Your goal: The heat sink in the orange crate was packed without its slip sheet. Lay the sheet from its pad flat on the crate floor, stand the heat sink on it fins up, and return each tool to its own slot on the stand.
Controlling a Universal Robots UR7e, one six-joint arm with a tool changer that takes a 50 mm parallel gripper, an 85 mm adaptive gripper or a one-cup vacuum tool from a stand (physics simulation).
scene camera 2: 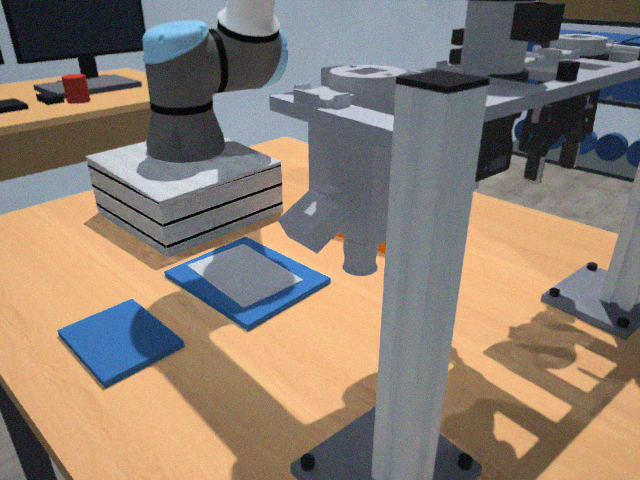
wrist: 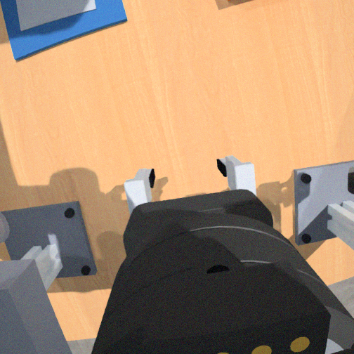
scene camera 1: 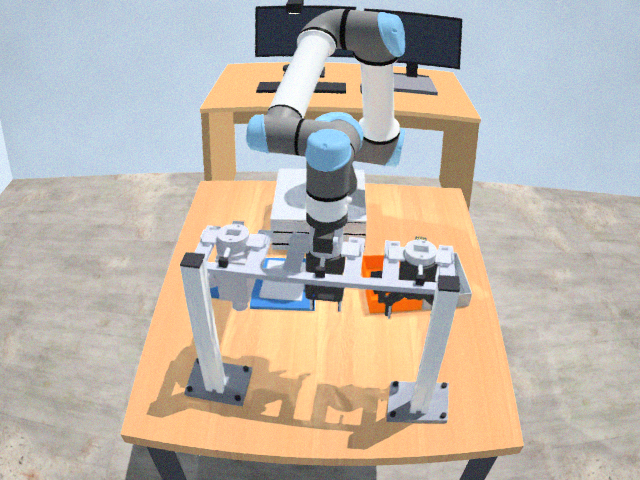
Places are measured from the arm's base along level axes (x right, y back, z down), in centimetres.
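Pixels of known places: arm's base at its link origin: (scene camera 2: 186, 148).
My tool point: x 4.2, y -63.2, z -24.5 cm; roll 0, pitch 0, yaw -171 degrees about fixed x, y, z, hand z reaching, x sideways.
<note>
For each thing: its middle in the pictures, then the offset to it from my tool point. "spot": a spot on its surface instead.
- pale slip sheet at the middle of its body: (scene camera 2: 243, 272) (scene camera 1: 284, 279) dx +9.3, dy +31.7, dz +35.0 cm
- vacuum tool at the middle of its body: (scene camera 2: 353, 177) (scene camera 1: 231, 269) dx +18.9, dy +3.2, dz +9.3 cm
- smaller blue square at a spot on its surface: (scene camera 2: 121, 341) spot: dx +31.0, dy +30.7, dz +35.1 cm
- grey tray at a spot on its surface: (scene camera 1: 465, 298) spot: dx -38.2, dy +20.4, dz +33.3 cm
My parallel gripper (scene camera 1: 326, 305) (wrist: 186, 172) is on the arm at the middle slot of the tool stand (scene camera 1: 361, 281) (scene camera 2: 429, 258). Its fingers are apart with nothing between them, high above the table. The pale slip sheet (scene camera 1: 281, 289) (scene camera 2: 242, 273) (wrist: 57, 9) lies flat on its blue pad (scene camera 1: 258, 303) (scene camera 2: 248, 318) (wrist: 30, 47). The orange crate (scene camera 1: 371, 263) (scene camera 2: 382, 248) is largely hidden behind the stand and its tools; I cannot make out the heat sink. The vacuum tool (scene camera 1: 240, 291) (scene camera 2: 348, 170) and the dark adaptive gripper (scene camera 1: 395, 297) hang in the two outer slots.
A smaller blue square (scene camera 2: 121, 341) lies beside the pad, toward the table's edge. A grey tray (scene camera 1: 465, 298) stands by the crate. The arm's base sits on a white block (scene camera 2: 217, 206) at the back. The stand's posts rise from bolted foot plates (scene camera 1: 232, 387) (wrist: 320, 187).
</note>
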